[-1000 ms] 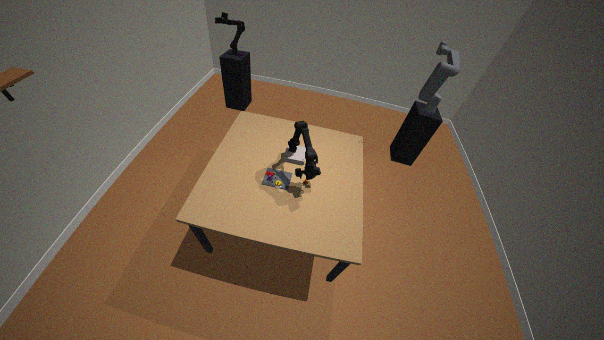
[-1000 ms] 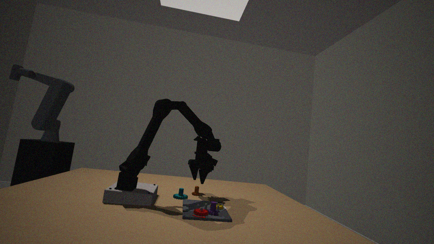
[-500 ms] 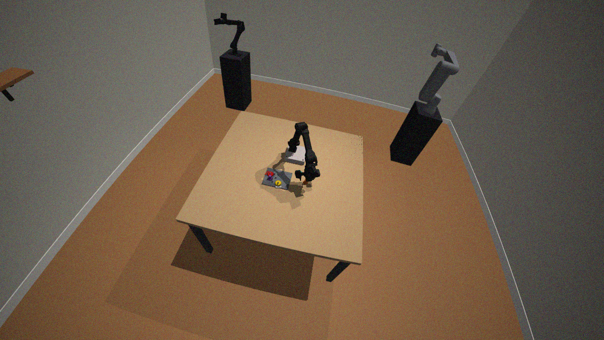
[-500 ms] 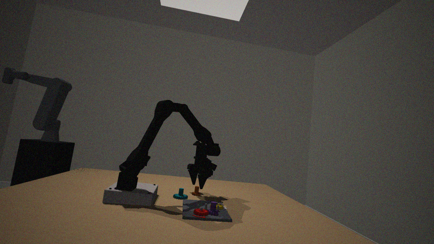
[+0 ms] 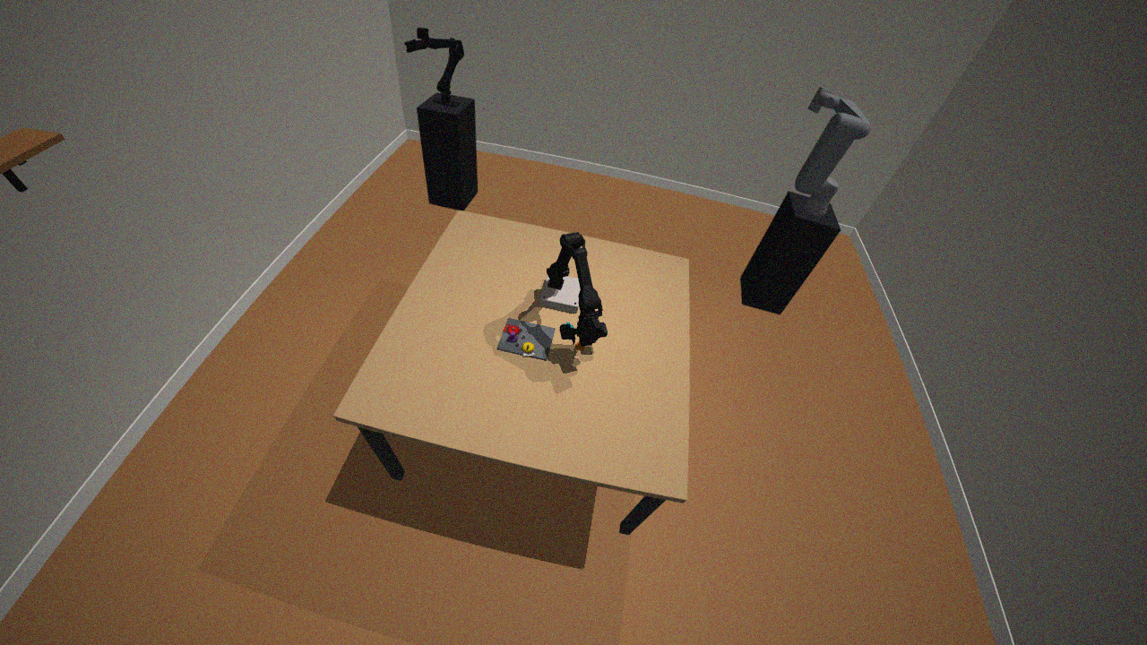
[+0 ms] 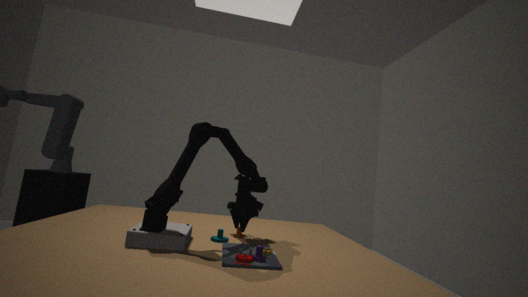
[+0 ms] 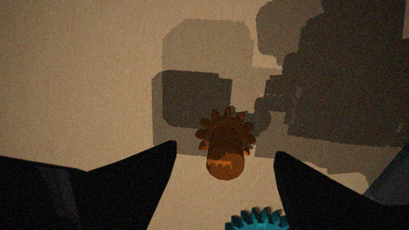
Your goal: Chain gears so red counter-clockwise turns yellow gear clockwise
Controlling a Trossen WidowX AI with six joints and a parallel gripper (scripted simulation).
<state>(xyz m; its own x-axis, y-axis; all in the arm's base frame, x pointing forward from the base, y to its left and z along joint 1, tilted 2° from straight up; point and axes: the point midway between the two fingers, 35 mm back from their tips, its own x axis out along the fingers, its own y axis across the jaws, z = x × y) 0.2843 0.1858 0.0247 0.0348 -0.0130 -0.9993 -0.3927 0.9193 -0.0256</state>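
Now: the purple gear 28 cm to the right of my gripper tip and 6 cm ahead of it. Round my gripper tip: teal gear 7 cm to the right, 7 cm behind, 1 cm below; yellow gear 20 cm to the right, 8 cm ahead, 1 cm below; orange gear 1 cm below.
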